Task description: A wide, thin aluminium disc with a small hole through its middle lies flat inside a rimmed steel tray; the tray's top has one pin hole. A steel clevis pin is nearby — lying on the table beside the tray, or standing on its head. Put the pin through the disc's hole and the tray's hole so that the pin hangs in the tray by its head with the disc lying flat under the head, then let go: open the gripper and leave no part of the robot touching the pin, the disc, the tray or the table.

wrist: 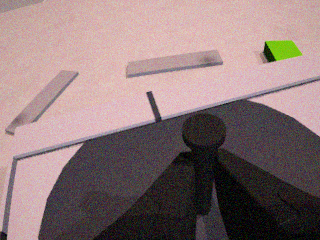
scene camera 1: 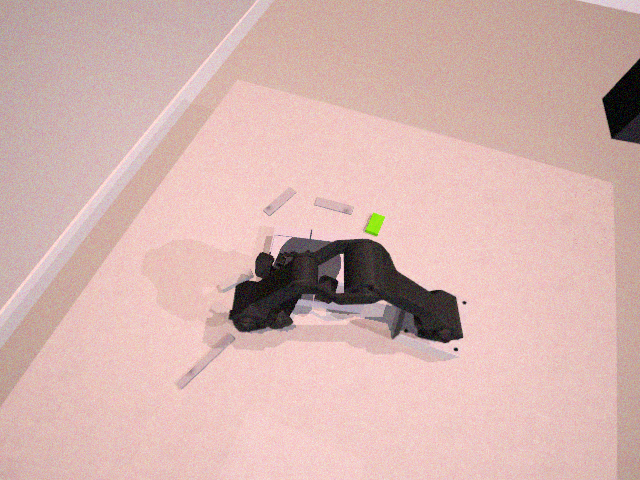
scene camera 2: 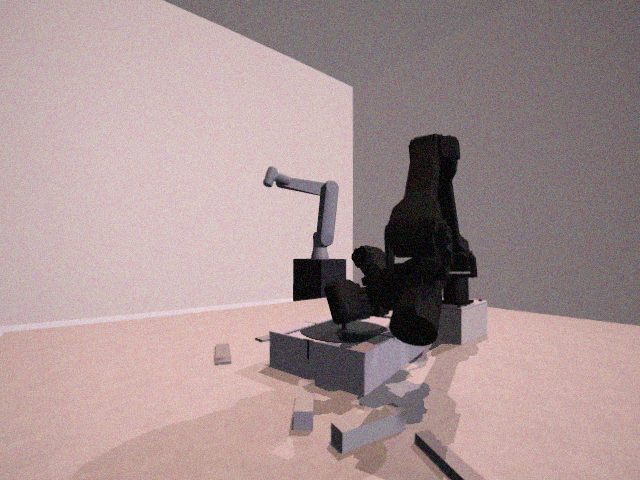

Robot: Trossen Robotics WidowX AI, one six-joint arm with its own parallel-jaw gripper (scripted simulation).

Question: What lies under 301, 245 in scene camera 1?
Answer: A dark disc.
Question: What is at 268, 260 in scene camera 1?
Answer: My gripper.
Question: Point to a rimmed tray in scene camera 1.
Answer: At 281, 234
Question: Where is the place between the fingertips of my gripper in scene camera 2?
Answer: At 343, 311
